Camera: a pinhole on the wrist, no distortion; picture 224 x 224 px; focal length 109.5 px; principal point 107.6 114.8 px. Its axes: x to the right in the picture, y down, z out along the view. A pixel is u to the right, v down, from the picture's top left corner.
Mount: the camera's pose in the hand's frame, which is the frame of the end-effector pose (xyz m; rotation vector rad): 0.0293 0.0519 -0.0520 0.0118 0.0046 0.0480
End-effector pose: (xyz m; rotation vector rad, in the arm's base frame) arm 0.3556 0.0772 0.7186 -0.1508 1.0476 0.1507
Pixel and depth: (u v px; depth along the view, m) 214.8 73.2 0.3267
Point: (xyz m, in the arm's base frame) 0.7732 0.0895 0.5455
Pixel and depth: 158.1 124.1 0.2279
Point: 0.5564 0.1906 0.6842
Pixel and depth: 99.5 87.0 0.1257
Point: 0.4252 0.1104 0.7344
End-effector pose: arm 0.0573 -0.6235 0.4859 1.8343 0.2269 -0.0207
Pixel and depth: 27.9 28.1 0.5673
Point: -0.3117 -1.0567 -0.0099
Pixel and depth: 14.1 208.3 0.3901
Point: -0.1579 -1.0905 0.7806
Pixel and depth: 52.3 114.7 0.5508
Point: -0.1266 -1.1451 0.4116
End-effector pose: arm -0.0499 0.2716 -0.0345 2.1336 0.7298 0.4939
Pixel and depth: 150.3 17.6 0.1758
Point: 0.0651 0.3227 -0.1786
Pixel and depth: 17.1 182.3 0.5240
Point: 0.0199 -0.4461 -0.0824
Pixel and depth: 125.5 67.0 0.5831
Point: 0.2860 0.1641 -0.4985
